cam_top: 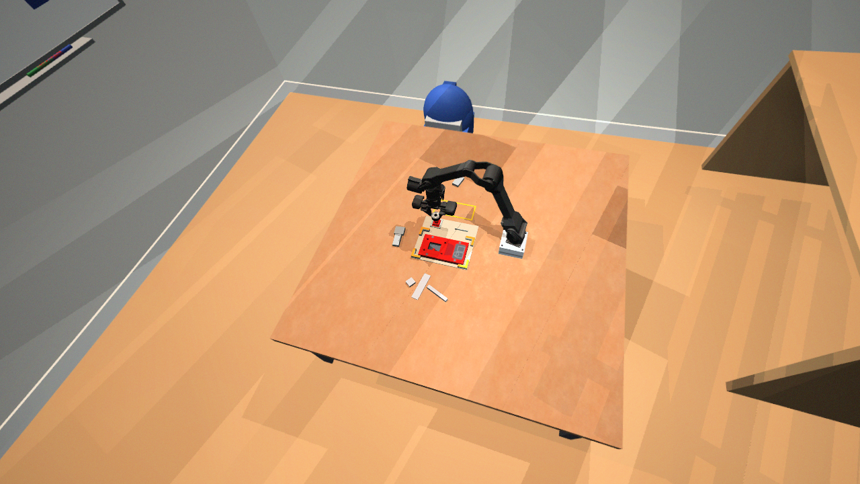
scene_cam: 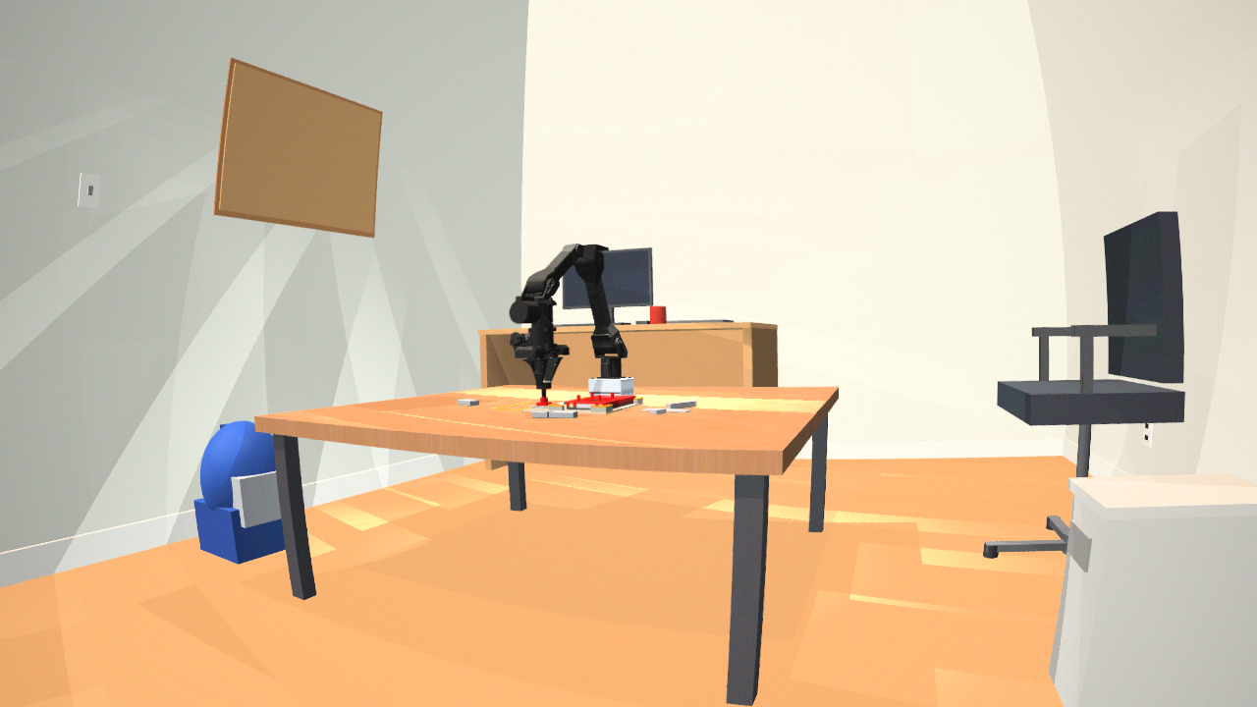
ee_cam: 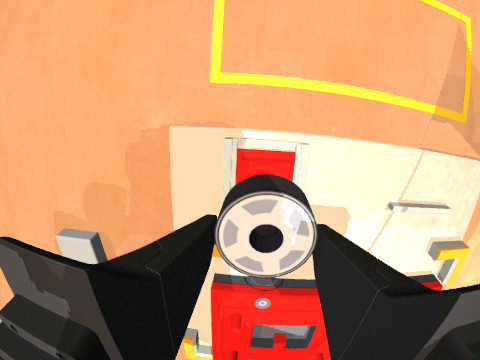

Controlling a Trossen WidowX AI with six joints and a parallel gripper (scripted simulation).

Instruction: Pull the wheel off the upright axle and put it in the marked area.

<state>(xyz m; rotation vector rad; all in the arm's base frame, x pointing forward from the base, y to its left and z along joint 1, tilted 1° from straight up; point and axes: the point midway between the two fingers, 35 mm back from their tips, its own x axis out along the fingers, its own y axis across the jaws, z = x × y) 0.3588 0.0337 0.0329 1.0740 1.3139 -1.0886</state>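
My gripper tip is 30 mm above the upright axle. Round my gripper tip: wheel right at my gripper tip.
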